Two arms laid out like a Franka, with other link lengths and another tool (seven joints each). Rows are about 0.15 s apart.
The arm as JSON. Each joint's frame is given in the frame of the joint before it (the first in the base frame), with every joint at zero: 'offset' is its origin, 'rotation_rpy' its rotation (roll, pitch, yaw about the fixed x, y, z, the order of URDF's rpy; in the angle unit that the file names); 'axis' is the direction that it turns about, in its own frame. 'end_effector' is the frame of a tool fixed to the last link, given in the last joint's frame.
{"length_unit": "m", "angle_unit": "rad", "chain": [
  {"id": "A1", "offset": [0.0, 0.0, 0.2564], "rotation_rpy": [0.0, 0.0, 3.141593], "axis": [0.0, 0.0, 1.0]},
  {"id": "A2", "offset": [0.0, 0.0, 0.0], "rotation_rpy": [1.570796, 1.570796, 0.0], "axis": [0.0, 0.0, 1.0]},
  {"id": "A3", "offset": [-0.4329, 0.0, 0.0], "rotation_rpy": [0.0, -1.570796, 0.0], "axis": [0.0, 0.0, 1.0]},
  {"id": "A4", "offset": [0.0, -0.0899, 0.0], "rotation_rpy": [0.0, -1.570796, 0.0], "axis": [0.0, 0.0, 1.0]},
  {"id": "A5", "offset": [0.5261, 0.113, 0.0], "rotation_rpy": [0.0, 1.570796, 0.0], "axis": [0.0, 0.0, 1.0]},
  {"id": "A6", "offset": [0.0, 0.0, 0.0], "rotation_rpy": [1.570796, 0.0, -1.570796], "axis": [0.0, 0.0, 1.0]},
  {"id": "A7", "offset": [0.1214, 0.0, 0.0], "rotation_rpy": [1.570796, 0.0, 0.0], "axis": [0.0, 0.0, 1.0]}
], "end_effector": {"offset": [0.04, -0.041, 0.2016], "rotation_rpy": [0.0, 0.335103, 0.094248]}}
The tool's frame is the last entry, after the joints.
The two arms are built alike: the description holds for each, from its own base.
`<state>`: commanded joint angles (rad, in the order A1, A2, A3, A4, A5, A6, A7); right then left.
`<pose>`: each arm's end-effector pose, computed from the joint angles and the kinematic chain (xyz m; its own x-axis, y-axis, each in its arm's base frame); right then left.
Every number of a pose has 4 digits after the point.
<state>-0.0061 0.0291 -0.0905 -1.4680 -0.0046 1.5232 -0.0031 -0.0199 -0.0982 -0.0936 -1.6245 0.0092 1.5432 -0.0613</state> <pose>0.7856 -0.0347 0.6404 0.9191 -0.1731 0.3540 -0.1869 -0.9824 0.0048 0.7300 -0.0408 0.6339 0.9282 -0.1427 0.3437 -0.1451 -0.9892 -0.0189</pose>
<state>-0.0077 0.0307 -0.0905 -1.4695 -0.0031 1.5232 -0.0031 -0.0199 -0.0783 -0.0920 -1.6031 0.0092 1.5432 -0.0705</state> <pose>0.7861 -0.0357 0.6382 0.9199 -0.1751 0.3510 -0.1884 -0.9821 0.0037 0.7385 -0.0396 0.6339 0.9291 -0.1320 0.3455 -0.1345 -0.9908 -0.0168</pose>
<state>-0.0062 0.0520 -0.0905 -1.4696 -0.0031 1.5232 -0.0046 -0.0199 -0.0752 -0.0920 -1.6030 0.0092 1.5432 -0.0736</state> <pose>0.7940 -0.0345 0.6213 0.9277 -0.1724 0.3312 -0.1853 -0.9827 0.0076 0.7395 -0.0395 0.6317 0.9305 -0.1291 0.3427 -0.1315 -0.9912 -0.0164</pose>
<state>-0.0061 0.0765 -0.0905 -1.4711 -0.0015 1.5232 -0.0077 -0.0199 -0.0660 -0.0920 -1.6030 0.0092 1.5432 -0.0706</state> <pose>0.8025 -0.0340 0.6008 0.9365 -0.1700 0.3068 -0.1819 -0.9833 0.0105 0.7431 -0.0397 0.6249 0.9333 -0.1320 0.3341 -0.1346 -0.9908 -0.0154</pose>
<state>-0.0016 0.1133 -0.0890 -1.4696 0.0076 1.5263 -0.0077 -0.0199 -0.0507 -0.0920 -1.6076 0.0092 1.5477 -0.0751</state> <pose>0.8158 -0.0274 0.5728 0.9466 -0.1668 0.2757 -0.1756 -0.9844 0.0073 0.7490 -0.0397 0.6110 0.9389 -0.1279 0.3197 -0.1304 -0.9914 -0.0137</pose>
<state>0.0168 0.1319 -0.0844 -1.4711 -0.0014 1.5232 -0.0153 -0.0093 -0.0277 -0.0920 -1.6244 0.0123 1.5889 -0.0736</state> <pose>0.8207 -0.0102 0.5558 0.9576 -0.1356 0.2541 -0.1450 -0.9893 0.0187 0.7642 -0.0320 0.5887 0.9394 -0.1201 0.3211 -0.1219 -0.9924 -0.0147</pose>
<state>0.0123 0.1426 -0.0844 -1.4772 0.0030 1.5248 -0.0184 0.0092 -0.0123 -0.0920 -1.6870 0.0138 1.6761 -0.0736</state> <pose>0.8233 -0.0128 0.5433 0.9611 -0.1383 0.2392 -0.1464 -0.9891 0.0161 0.7793 -0.0185 0.5475 0.9383 -0.1037 0.3298 -0.1047 -0.9944 -0.0149</pose>
